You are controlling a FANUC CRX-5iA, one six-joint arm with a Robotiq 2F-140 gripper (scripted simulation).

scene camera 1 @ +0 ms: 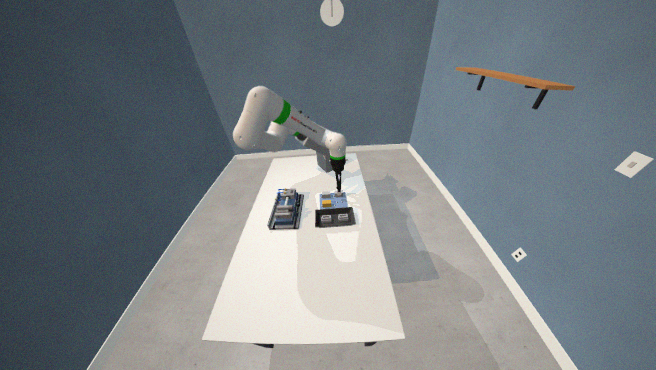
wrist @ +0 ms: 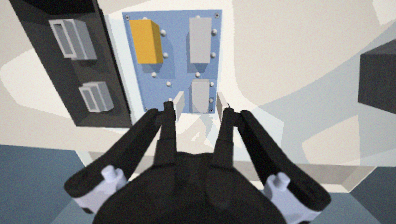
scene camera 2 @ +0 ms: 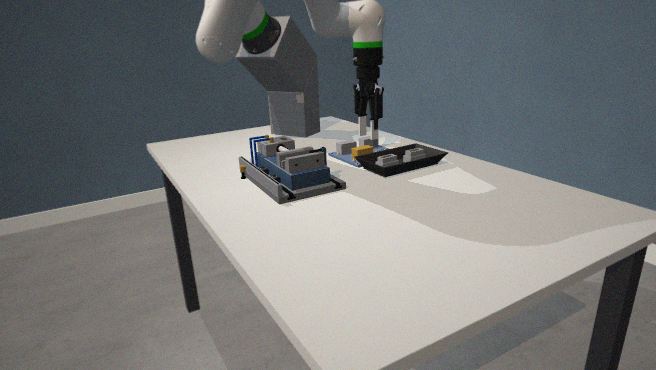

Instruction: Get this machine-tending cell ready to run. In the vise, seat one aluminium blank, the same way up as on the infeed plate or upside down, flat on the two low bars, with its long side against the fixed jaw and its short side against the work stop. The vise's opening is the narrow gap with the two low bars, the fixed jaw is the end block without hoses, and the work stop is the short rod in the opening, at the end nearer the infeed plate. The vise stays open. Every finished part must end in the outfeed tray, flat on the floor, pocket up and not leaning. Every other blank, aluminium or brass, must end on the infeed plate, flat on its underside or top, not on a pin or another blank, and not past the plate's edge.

In view: my gripper (scene camera 2: 368,137), a brass blank (wrist: 146,34), a finished part (wrist: 99,99), an aluminium blank (wrist: 199,28) and a finished part (wrist: 77,37).
My gripper also shows in the wrist view (wrist: 200,98).
